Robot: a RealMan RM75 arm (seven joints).
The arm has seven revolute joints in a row. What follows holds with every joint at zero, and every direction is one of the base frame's. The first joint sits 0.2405 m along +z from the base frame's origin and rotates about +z. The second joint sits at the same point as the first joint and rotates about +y. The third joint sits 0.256 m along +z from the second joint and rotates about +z. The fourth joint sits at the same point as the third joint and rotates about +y. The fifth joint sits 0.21 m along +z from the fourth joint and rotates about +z. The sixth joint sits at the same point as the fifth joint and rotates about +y. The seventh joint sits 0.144 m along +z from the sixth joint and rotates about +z. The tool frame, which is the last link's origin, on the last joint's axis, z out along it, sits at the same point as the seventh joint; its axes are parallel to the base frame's.
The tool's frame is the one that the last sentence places.
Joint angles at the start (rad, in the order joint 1, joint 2, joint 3, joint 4, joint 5, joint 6, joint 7): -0.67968 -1.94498 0.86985 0.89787 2.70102 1.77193 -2.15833
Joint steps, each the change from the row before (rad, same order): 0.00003 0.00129 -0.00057 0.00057 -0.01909 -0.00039 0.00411; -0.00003 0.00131 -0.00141 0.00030 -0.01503 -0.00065 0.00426; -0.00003 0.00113 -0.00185 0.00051 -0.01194 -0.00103 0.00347; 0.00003 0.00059 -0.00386 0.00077 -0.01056 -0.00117 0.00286; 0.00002 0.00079 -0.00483 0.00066 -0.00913 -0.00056 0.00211; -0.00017 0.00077 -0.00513 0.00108 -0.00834 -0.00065 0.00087
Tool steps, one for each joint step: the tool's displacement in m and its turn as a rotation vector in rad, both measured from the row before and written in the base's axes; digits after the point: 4 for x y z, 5 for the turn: 0.0022 0.0011 -0.0003 0.00465 -0.01729 -0.00877; 0.0017 0.0009 0.0000 0.00445 -0.01391 -0.00762; 0.0013 0.0009 0.0002 0.00477 -0.01115 -0.00627; 0.0012 0.0009 0.0002 0.00612 -0.01126 -0.00483; 0.0010 0.0008 0.0005 0.00629 -0.01049 -0.00318; 0.0010 0.0008 0.0006 0.00707 -0.00971 -0.00224
